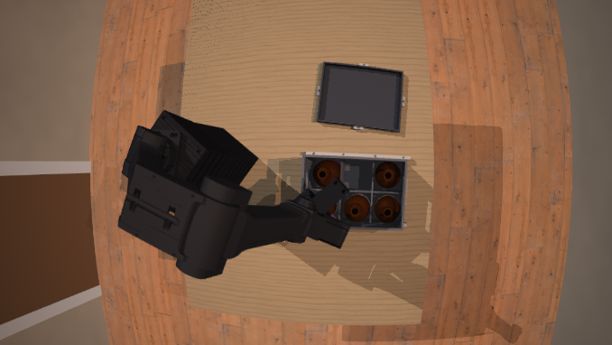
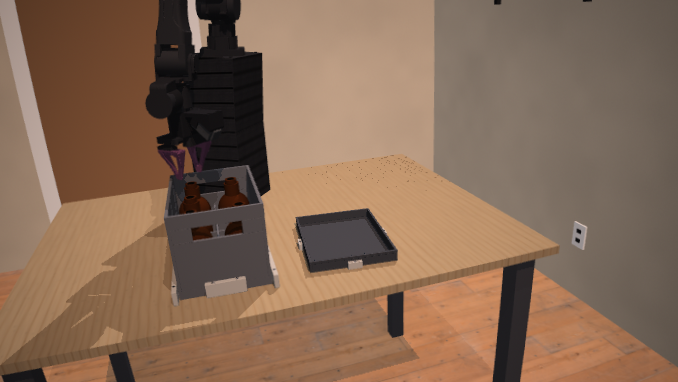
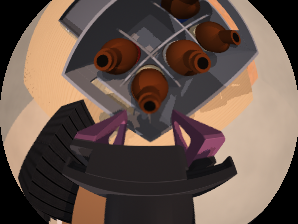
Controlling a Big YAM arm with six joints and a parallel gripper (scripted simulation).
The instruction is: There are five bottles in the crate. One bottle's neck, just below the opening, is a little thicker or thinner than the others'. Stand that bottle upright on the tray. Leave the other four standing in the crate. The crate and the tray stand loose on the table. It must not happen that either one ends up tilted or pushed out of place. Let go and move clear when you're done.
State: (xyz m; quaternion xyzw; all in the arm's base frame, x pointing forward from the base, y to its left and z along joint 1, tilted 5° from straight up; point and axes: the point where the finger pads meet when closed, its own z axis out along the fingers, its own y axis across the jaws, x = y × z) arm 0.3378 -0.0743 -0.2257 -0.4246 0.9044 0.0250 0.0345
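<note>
My gripper is now 90 mm short of the grey crate, 50 mm to the right of it and 110 mm above it. Round my hand: dark tray 60 mm ahead, 330 mm to the left, 180 mm below.
</note>
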